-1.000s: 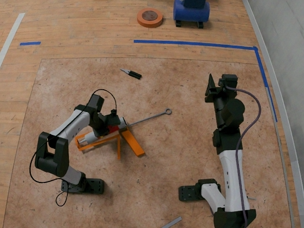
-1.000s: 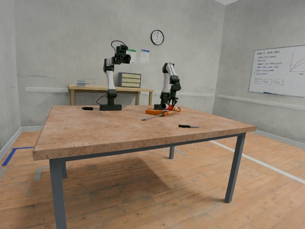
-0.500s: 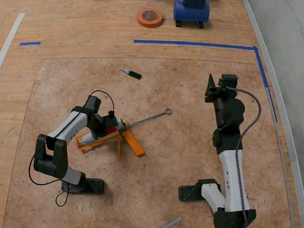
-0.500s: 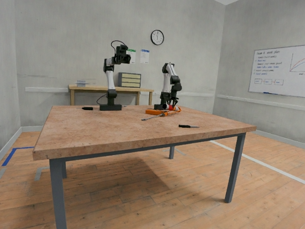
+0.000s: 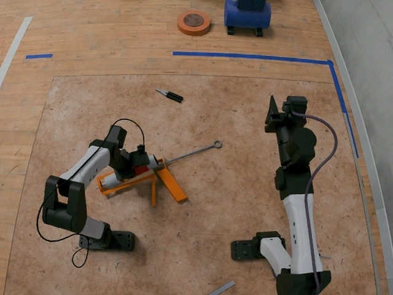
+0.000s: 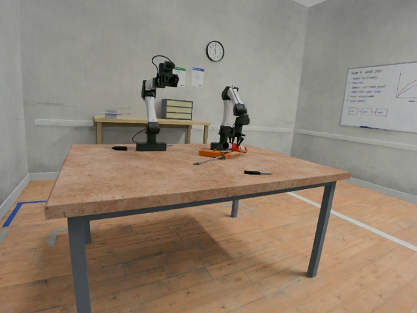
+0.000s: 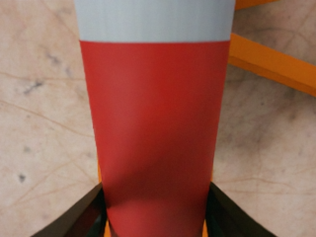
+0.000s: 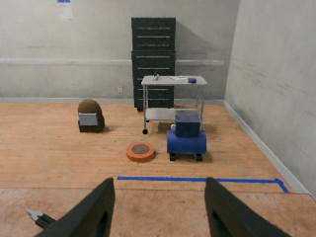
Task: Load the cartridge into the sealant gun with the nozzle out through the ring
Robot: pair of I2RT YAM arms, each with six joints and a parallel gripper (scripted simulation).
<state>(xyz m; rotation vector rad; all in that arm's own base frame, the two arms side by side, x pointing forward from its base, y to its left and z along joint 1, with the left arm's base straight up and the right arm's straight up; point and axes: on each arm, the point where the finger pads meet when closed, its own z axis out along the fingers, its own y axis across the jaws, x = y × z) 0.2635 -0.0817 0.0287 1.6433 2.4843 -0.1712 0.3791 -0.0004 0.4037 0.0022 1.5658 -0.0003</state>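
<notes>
My left hand is 120 mm to the left of the orange sealant gun, 50 mm above it and 20 mm short of it. From my left hand the other things lie so: plunger rod (220 mm to the right, 110 mm ahead, 60 mm below); cartridge (20 mm to the left, 10 mm below, 10 mm behind); thumb plate (120 mm to the right, 70 mm ahead, 50 mm below).
</notes>
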